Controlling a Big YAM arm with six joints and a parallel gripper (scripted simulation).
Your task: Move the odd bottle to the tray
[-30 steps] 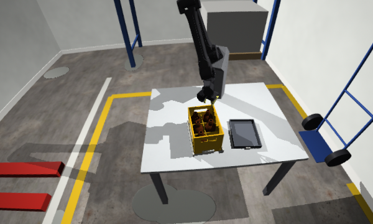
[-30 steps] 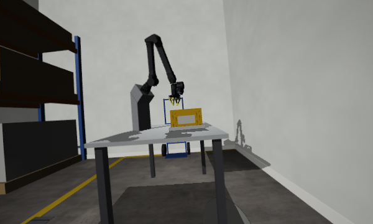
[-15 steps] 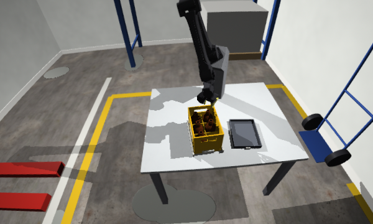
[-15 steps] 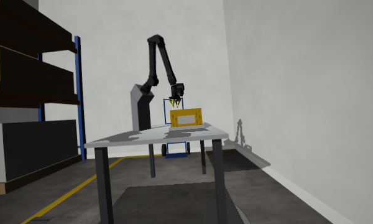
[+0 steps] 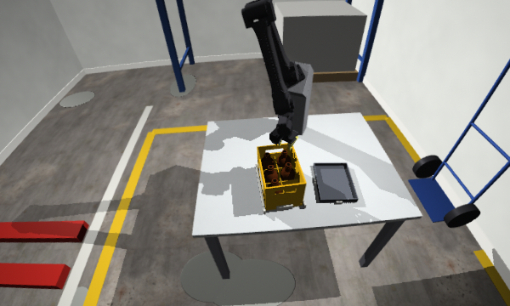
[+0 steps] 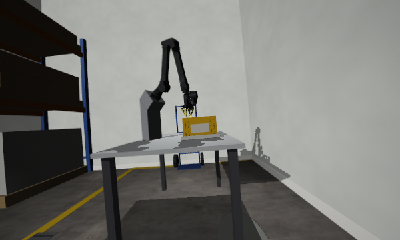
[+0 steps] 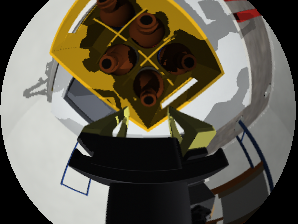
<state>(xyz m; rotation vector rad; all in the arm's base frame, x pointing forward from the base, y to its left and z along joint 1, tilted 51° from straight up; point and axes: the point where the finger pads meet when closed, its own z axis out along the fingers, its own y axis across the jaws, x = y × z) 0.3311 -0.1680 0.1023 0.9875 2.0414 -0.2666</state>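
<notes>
Now: hand 11 cm above the brown bottle. From my hand the other things lie so: dark tray (19 cm ahead, 20 cm to the left, 19 cm below); then crate (7 cm ahead, 7 cm to the right, 11 cm below).
</notes>
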